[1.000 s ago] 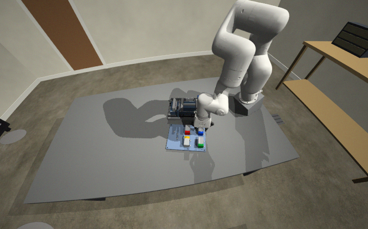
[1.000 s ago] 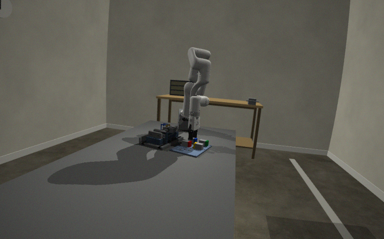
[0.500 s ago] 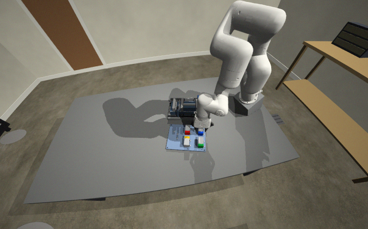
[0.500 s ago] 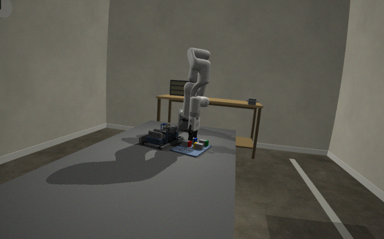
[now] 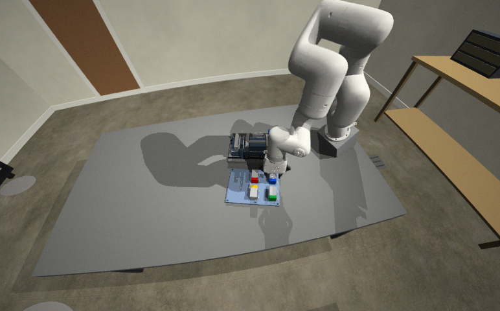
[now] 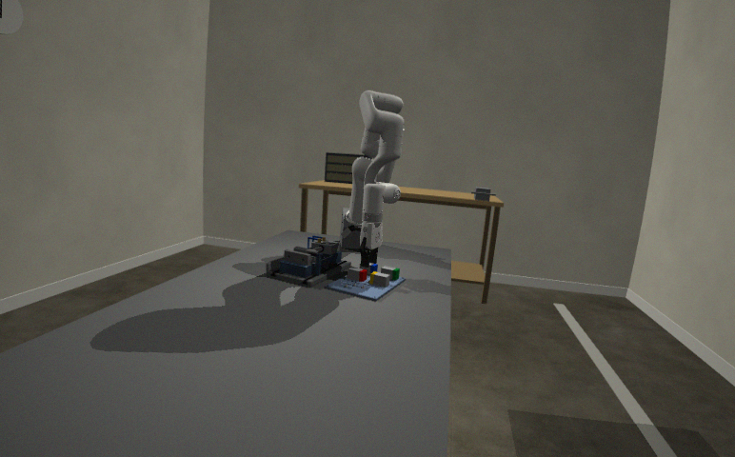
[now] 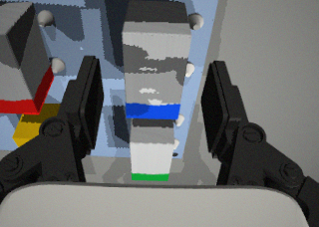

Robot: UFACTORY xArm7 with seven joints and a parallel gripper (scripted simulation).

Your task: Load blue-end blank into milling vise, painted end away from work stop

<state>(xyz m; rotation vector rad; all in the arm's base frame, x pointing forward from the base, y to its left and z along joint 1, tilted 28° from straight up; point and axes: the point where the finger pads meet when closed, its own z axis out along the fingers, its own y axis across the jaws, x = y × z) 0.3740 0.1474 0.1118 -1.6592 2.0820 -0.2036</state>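
The blue-ended blank is 3 cm below my hand. The rest, counted from my hand: yellow-ended blank: 10 cm ahead, 7 cm to the left, 3 cm below; red-ended blank: 9 cm ahead, 2 cm to the right, 3 cm below; green-ended blank: 1 cm ahead, 9 cm to the left, 3 cm below.
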